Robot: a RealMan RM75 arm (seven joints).
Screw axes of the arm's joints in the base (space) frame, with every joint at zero. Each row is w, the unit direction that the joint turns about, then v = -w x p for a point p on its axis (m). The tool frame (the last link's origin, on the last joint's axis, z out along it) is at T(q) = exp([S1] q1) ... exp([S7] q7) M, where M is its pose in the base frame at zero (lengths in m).
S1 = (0, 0, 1, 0.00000, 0.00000, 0.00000)
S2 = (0, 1, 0, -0.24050, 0.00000, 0.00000)
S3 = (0, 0, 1, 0.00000, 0.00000, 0.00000)
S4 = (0, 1, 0, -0.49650, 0.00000, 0.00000)
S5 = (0, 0, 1, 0.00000, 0.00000, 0.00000)
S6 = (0, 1, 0, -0.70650, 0.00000, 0.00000)
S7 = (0, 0, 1, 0.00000, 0.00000, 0.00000)
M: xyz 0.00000 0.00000 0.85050 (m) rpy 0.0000 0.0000 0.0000 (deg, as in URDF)
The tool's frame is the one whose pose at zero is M.
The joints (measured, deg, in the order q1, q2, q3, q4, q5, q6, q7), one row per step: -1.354 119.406 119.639 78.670 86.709 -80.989 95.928; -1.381 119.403 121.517 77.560 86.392 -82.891 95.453; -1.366 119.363 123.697 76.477 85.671 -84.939 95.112; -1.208 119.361 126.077 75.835 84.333 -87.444 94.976; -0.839 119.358 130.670 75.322 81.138 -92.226 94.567; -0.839 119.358 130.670 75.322 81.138 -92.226 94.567; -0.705 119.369 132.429 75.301 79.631 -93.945 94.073; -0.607 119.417 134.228 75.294 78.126 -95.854 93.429; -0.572 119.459 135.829 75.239 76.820 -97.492 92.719; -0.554 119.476 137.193 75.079 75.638 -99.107 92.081; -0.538 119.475 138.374 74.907 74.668 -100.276 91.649; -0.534 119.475 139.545 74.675 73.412 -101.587 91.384; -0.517 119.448 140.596 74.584 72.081 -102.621 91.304
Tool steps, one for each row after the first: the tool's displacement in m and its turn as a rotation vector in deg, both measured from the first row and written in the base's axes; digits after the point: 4 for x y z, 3 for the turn. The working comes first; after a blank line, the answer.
Tool pose at each row, in the base's axes (x y z in m, rotation vector in deg; the steps are taken from these numbers as rounded here): 0.2704 0.2607 0.0785 -137.934 36.742 36.823; 0.2766 0.2560 0.0809 -137.957 37.720 37.040; 0.2836 0.2507 0.0840 -137.955 38.903 36.915; 0.2894 0.2450 0.0873 -138.474 39.849 36.352; 0.2989 0.2340 0.0942 -139.739 41.045 34.442; 0.2989 0.2340 0.0942 -139.739 41.045 34.442; 0.3027 0.2296 0.0968 -140.283 41.148 33.207; 0.3062 0.2246 0.0991 -140.962 41.173 32.071; 0.3096 0.2197 0.1011 -141.489 41.197 31.081; 0.3126 0.2148 0.1023 -142.160 41.382 30.329; 0.3153 0.2109 0.1036 -142.472 41.748 29.726; 0.3185 0.2063 0.1041 -142.972 42.607 29.002; 0.3217 0.2024 0.1050 -143.321 43.602 28.039

0.0062 -0.0047 0.0024 -0.380 0.409 -0.541; 0.0132 -0.0100 0.0055 -0.815 0.626 -1.304; 0.0190 -0.0157 0.0088 -1.632 0.472 -1.838; 0.0285 -0.0267 0.0157 -3.221 -0.565 -2.587; 0.0285 -0.0267 0.0157 -3.221 -0.565 -2.587; 0.0323 -0.0311 0.0183 -3.761 -1.407 -2.761; 0.0358 -0.0361 0.0206 -4.398 -2.192 -2.808; 0.0392 -0.0410 0.0226 -4.902 -2.874 -2.874; 0.0422 -0.0459 0.0238 -5.594 -3.337 -2.920; 0.0449 -0.0498 0.0251 -6.030 -3.655 -3.172; 0.0481 -0.0544 0.0256 -6.829 -3.919 -3.675; 0.0513 -0.0583 0.0265 -7.560 -4.315 -4.371
